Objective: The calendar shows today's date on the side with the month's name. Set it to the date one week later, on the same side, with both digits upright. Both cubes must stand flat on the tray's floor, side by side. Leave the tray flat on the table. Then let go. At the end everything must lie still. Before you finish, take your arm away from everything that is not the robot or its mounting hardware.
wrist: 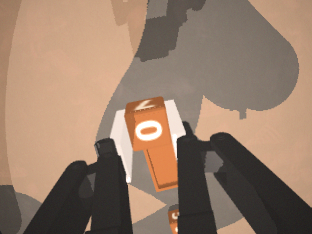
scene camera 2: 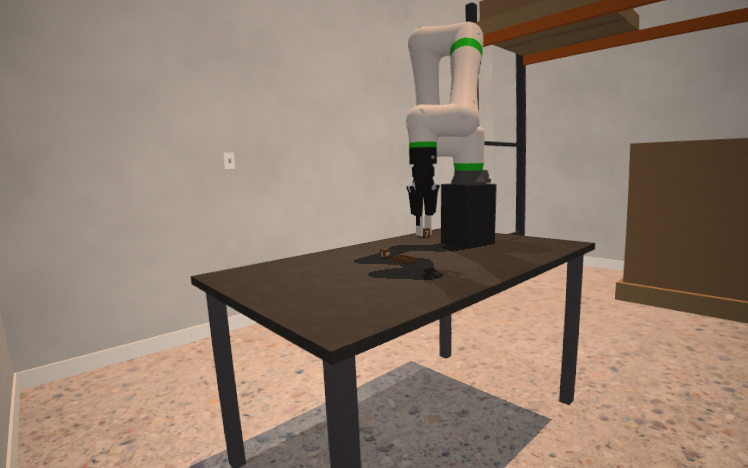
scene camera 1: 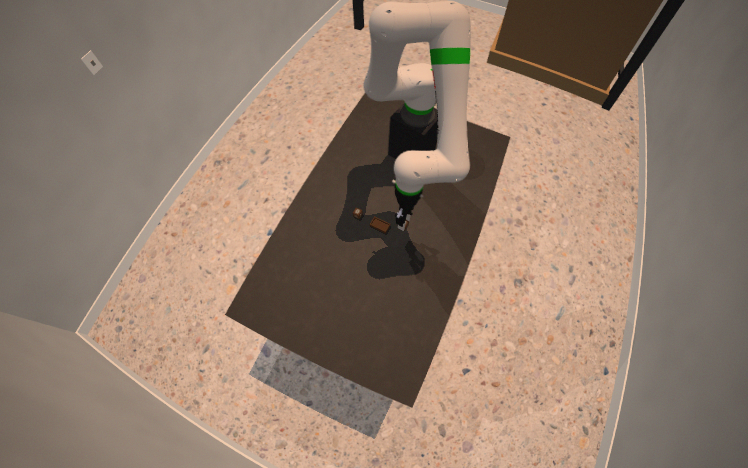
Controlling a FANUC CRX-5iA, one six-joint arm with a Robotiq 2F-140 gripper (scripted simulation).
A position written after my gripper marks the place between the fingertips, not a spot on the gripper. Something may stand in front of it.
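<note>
In scene camera 2 I see my gripper (scene camera 2: 423, 234). The wrist view shows my gripper (wrist: 148, 120) as well, and there I also see a brown tray (wrist: 161, 161).
</note>
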